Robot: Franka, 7 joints.
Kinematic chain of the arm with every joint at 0, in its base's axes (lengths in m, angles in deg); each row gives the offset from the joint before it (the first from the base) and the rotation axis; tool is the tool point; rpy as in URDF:
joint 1: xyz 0 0 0.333 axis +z
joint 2: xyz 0 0 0 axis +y
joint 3: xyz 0 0 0.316 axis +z
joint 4: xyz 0.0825 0 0 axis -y
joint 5: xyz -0.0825 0 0.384 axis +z
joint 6: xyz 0 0 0 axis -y
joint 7: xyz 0.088 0 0 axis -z
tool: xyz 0 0 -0.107 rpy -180 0 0
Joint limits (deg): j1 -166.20..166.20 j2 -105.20..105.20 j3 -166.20..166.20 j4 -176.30..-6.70 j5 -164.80..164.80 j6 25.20..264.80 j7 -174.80..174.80
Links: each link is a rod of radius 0.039 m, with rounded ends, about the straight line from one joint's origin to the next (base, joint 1, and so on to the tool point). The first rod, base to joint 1, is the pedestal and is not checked.
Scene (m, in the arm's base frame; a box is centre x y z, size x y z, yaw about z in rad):
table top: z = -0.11
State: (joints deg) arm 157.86 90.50 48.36 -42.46 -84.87 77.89 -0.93
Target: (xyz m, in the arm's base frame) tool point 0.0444 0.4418 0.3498
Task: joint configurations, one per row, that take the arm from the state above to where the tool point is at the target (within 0.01 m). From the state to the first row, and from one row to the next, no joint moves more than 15 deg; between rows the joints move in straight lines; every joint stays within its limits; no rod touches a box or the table.
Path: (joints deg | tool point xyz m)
1: 147.67 76.99 36.94 -57.36 -79.72 68.73 -0.93 | -0.6445 0.2385 0.0718
2: 137.48 63.48 25.52 -72.26 -74.58 59.57 -0.93 | -0.5247 0.3767 0.1308
3: 127.30 49.97 14.11 -87.17 -69.43 50.41 -0.93 | -0.3487 0.4787 0.2014
4: 117.11 36.45 2.69 -102.07 -64.28 41.25 -0.93 | -0.1437 0.5052 0.2795
5: 106.92 22.94 -8.73 -116.97 -59.13 32.09 -0.93 | 0.0444 0.4418 0.3498

